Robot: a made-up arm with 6 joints. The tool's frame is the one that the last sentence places.
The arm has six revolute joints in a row. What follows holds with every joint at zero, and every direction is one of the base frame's.
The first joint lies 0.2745 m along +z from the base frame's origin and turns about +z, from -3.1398 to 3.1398 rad.
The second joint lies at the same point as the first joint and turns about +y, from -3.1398 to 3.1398 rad.
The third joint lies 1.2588 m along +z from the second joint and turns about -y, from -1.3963 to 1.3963 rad.
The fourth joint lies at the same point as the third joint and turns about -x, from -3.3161 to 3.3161 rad.
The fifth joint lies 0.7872 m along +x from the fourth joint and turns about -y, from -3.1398 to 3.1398 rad.
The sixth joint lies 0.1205 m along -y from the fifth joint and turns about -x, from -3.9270 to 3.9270 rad.
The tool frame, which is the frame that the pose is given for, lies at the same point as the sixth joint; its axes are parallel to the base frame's.
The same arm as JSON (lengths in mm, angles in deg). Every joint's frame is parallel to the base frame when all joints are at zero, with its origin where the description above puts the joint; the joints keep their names.
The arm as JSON. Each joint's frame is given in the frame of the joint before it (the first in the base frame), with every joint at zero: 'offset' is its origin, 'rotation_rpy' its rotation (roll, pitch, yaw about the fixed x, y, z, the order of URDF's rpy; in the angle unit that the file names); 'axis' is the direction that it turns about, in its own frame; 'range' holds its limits. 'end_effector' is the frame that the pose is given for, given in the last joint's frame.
{
  "length_unit": "mm",
  "angle_unit": "deg",
  "chain": [
    {
      "id": "joint 1",
      "offset": [
        0.0,
        0.0,
        274.5
      ],
      "rotation_rpy": [
        0.0,
        0.0,
        0.0
      ],
      "axis": "+z",
      "range": [
        -179.9,
        179.9
      ]
    },
    {
      "id": "joint 2",
      "offset": [
        0.0,
        0.0,
        0.0
      ],
      "rotation_rpy": [
        0.0,
        0.0,
        0.0
      ],
      "axis": "+y",
      "range": [
        -179.9,
        179.9
      ]
    },
    {
      "id": "joint 3",
      "offset": [
        0.0,
        0.0,
        1258.8
      ],
      "rotation_rpy": [
        0.0,
        0.0,
        0.0
      ],
      "axis": "-y",
      "range": [
        -80.0,
        80.0
      ]
    },
    {
      "id": "joint 4",
      "offset": [
        0.0,
        0.0,
        0.0
      ],
      "rotation_rpy": [
        0.0,
        0.0,
        0.0
      ],
      "axis": "-x",
      "range": [
        -190.0,
        190.0
      ]
    },
    {
      "id": "joint 5",
      "offset": [
        787.2,
        0.0,
        0.0
      ],
      "rotation_rpy": [
        0.0,
        0.0,
        0.0
      ],
      "axis": "-y",
      "range": [
        -179.9,
        179.9
      ]
    },
    {
      "id": "joint 6",
      "offset": [
        0.0,
        -120.5,
        0.0
      ],
      "rotation_rpy": [
        0.0,
        0.0,
        0.0
      ],
      "axis": "-x",
      "range": [
        -225.0,
        225.0
      ]
    }
  ],
  "end_effector": {
    "offset": [
      0.0,
      0.0,
      0.0
    ],
    "rotation_rpy": [
      0.0,
      0.0,
      0.0
    ]
  }
}

